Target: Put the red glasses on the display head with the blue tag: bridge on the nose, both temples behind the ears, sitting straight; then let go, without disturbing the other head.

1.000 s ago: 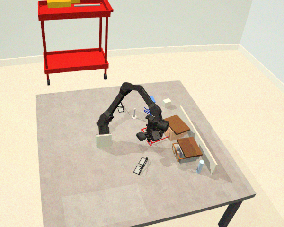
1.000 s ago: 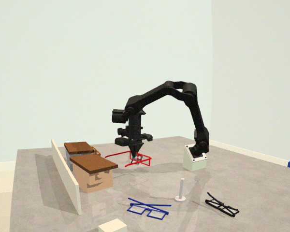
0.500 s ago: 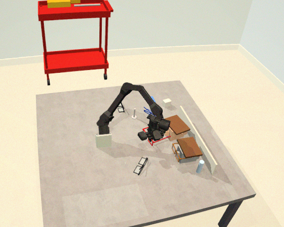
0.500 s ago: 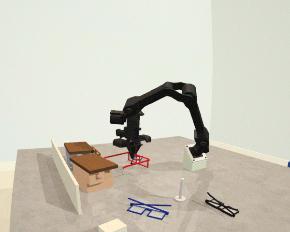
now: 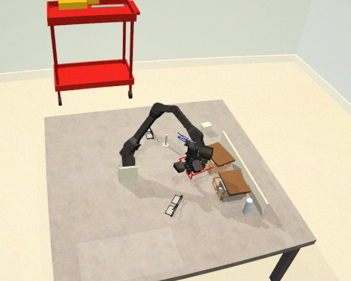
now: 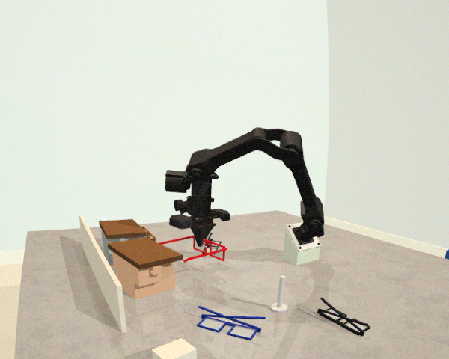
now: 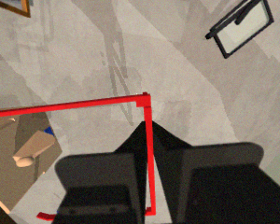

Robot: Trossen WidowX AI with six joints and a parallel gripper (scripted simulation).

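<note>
Now: the skin-coloured display head 170 mm ahead of my gripper tip, 90 mm to the left of it and 10 mm below it. Round my gripper tip: pale blue cylinder: 270 mm to the right, 240 mm ahead, 20 mm below; cream board: 310 mm ahead, 10 mm to the right, 10 mm below; white post: 330 mm to the left, 50 mm behind, 40 mm below.
</note>
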